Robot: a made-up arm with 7 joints. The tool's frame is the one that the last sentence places.
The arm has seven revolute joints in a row. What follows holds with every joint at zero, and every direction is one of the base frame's. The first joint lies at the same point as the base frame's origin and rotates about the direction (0.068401, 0.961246, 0.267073). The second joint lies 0.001 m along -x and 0.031 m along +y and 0.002 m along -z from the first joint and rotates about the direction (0.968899, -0.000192, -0.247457). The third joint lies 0.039 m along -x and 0.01 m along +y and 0.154 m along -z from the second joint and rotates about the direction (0.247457, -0.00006, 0.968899). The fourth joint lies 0.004 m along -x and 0.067 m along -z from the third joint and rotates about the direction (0.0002, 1, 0.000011). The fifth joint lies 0.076 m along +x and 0.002 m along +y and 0.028 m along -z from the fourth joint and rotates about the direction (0.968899, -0.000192, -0.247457). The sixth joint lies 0.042 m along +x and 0.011 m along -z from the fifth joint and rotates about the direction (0.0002, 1, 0.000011). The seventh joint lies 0.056 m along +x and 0.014 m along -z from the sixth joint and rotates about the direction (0.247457, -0.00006, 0.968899). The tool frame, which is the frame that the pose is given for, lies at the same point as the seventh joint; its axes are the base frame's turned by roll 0, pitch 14.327 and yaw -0.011 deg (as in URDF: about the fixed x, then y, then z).
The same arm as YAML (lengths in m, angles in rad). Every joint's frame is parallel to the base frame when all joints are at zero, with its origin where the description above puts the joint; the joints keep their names.
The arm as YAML. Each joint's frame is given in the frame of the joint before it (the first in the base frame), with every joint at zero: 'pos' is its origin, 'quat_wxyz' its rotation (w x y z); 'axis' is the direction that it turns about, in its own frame. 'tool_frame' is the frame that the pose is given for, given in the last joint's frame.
length_unit: m
angle_unit: rad
joints:
  - joint: joint 1
    pos: [0.0, 0.0, 0.0]
    quat_wxyz: [1.0, 0.0, 0.0, 0.0]
    axis: [0.068403, 0.961235, 0.26711]
  - joint: joint 2
    pos: [-0.001, 0.031, -0.002]
    quat_wxyz: [1.0, 0.0, 0.0, 0.0]
    axis: [0.968889, -0.0002, -0.247497]
  - joint: joint 3
    pos: [-0.039, 0.01, -0.154]
    quat_wxyz: [1.0, 0.0, 0.0, 0.0]
    axis: [0.247497, -0.0001, 0.968889]
  - joint: joint 4
    pos: [-0.004, 0.0, -0.067]
    quat_wxyz: [1.0, 0.0, 0.0, 0.0]
    axis: [0.0002, 1.0, 0.0]
  - joint: joint 5
    pos: [0.076, 0.002, -0.028]
    quat_wxyz: [1.0, 0.0, 0.0, 0.0]
    axis: [0.968889, -0.0002, -0.247497]
  - joint: joint 6
    pos: [0.042, 0.0, -0.011]
    quat_wxyz: [1.0, 0.0, 0.0, 0.0]
    axis: [0.0002, 1.0, 0.0]
  - joint: joint 7
    pos: [0.056, 0.0, -0.014]
    quat_wxyz: [1.0, 0.0, 0.0, 0.0]
    axis: [0.247497, -0.0001, 0.968889]
tool_frame:
  pos: [0.0, 0.0, 0.0]
  quat_wxyz: [0.992194, 0.000012, 0.124701, -0.000095]

